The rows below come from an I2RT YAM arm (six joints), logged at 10 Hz.
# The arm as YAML. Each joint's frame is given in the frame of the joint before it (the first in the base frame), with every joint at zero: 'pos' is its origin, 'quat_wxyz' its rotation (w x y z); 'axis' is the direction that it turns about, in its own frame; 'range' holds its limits. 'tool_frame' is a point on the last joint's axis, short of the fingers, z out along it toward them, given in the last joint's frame.
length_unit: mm
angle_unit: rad
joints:
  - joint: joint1
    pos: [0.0, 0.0, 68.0]
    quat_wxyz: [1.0, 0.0, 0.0, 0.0]
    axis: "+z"
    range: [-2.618, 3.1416]
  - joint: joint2
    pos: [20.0, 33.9, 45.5]
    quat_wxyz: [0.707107, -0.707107, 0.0, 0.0]
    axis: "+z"
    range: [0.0, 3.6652]
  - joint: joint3
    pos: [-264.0, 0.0, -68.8]
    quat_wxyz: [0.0, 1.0, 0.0, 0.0]
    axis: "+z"
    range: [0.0, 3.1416]
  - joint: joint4
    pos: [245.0, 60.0, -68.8]
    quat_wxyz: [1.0, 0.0, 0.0, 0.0]
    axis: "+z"
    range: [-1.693, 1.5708]
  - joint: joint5
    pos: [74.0, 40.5, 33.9]
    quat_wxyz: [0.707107, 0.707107, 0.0, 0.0]
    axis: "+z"
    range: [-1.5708, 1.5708]
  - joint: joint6
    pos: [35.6, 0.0, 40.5]
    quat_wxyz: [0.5, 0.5, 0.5, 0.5]
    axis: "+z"
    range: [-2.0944, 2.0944]
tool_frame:
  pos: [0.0, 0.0, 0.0]
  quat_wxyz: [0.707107, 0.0, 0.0, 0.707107]
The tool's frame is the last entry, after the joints.
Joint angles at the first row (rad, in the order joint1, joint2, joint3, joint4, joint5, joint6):
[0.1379 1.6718 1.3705 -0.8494 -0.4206 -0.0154]
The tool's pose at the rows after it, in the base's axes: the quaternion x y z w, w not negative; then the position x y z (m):
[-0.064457 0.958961 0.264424 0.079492 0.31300 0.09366 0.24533]
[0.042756 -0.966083 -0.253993 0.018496 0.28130 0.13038 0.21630]
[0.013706 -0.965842 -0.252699 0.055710 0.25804 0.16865 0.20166]
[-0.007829 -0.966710 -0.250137 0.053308 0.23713 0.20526 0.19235]
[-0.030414 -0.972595 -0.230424 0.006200 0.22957 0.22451 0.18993]
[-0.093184 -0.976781 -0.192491 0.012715 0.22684 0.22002 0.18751]
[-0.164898 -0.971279 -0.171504 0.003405 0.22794 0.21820 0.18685]
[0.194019 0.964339 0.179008 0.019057 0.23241 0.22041 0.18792]
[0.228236 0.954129 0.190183 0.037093 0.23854 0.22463 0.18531]
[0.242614 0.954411 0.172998 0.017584 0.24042 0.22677 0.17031]
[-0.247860 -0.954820 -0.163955 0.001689 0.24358 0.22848 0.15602]
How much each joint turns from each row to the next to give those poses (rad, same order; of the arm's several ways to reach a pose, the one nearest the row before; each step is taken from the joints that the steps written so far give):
[0.1011 0.0027 -0.0527 -0.0915 -0.0740 0.1896]
[0.1404 0.0034 -0.1019 -0.0221 -0.0011 0.1537]
[0.1442 0.0004 -0.0610 0.0805 -0.0035 0.2094]
[0.1396 0.0000 -0.0435 0.1266 0.0405 0.2003]
[0.0744 0.0008 -0.0125 0.0923 0.1217 0.1186]
[0.0019 0.0000 -0.0008 -0.0492 0.0614 0.1122]
[0.0000 0.0000 0.0000 -0.0053 0.0606 0.1369]
[-0.0004 0.0003 0.0000 0.0450 0.0359 0.0595]
[0.0000 0.0153 0.0000 0.0603 0.0290 0.0714]
[0.0000 0.0477 -0.0011 -0.0001 -0.0092 0.0259]
[-0.0049 0.0473 -0.0001 0.0111 -0.0225 0.0054]

